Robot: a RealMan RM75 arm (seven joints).
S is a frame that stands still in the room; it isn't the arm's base.
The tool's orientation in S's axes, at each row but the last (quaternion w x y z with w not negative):
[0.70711, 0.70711, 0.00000, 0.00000]
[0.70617, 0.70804, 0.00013, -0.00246]
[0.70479, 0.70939, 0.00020, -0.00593]
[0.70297, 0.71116, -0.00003, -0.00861]
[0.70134, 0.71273, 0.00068, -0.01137]
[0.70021, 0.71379, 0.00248, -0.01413]
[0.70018, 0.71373, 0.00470, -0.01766]
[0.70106, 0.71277, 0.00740, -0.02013]
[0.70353, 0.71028, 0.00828, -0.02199]
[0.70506, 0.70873, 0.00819, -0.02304]
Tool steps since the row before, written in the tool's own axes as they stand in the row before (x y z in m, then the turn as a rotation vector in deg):
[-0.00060, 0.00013, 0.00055, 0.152, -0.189, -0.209]
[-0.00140, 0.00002, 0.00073, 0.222, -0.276, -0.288]
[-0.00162, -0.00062, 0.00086, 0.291, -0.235, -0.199]
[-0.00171, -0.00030, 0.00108, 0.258, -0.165, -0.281]
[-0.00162, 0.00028, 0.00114, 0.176, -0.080, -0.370]
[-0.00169, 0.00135, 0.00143, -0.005, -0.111, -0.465]
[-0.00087, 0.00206, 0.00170, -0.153, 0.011, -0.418]
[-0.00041, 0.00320, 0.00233, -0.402, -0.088, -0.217]
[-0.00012, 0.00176, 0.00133, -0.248, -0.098, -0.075]
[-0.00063, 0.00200, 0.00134, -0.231, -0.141, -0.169]
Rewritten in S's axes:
[-0.00060, -0.00055, 0.00013, 0.152, 0.209, -0.189]
[-0.00140, -0.00073, 0.00002, 0.222, 0.288, -0.276]
[-0.00163, -0.00084, -0.00061, 0.291, 0.198, -0.236]
[-0.00173, -0.00106, -0.00029, 0.259, 0.280, -0.165]
[-0.00163, -0.00112, 0.00029, 0.180, 0.369, -0.077]
[-0.00168, -0.00143, 0.00136, 0.000, 0.467, -0.102]
[-0.00084, -0.00172, 0.00205, -0.145, 0.420, 0.024]
[-0.00033, -0.00238, 0.00318, -0.401, 0.226, -0.069]
[-0.00007, -0.00134, 0.00175, -0.250, 0.081, -0.087]
[-0.00057, -0.00134, 0.00202, -0.233, 0.175, -0.130]

